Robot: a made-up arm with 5 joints.
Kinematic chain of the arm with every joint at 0, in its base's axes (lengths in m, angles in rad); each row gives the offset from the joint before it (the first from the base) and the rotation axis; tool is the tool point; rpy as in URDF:
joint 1: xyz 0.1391 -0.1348 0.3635 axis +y
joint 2: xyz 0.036 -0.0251 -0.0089 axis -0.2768 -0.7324 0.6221
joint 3: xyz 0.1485 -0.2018 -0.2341 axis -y
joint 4: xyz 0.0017 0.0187 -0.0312 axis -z
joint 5: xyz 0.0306 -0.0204 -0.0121 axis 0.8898 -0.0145 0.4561
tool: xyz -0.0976 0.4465 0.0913 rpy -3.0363 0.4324 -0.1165
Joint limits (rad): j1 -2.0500..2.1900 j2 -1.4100..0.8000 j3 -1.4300..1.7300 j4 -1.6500..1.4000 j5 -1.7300..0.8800
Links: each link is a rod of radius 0.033 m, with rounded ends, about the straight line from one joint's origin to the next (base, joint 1, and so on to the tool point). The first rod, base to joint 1, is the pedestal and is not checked.
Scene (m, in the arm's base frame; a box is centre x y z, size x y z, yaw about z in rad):
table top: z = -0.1
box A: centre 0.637 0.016 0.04 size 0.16 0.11 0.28 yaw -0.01
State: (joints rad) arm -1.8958 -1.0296 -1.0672 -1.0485 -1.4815
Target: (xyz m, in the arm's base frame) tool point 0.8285 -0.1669 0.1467
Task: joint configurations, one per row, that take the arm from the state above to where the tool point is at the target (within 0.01 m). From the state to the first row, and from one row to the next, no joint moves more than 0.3 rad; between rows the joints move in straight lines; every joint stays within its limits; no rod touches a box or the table.
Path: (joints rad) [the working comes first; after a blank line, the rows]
Joints at the target: -1.4754 -0.3207 -0.6701 -0.3178 -1.7300
Straight joint move there: touches box A.

1: -1.9729 -0.9668 -1.0663 -0.8783 -1.4254
2: -2.0500 -0.9041 -1.0654 -0.7080 -1.3692
3: -2.0195 -0.7299 -0.8246 -0.6451 -1.3913
4: -1.9889 -0.5558 -0.5839 -0.5822 -1.4134
5: -1.9584 -0.3817 -0.3431 -0.5193 -1.4355
6: -1.7169 -0.3512 -0.5066 -0.4185 -1.5828
7: -1.4754 -0.3207 -0.6701 -0.3178 -1.7300

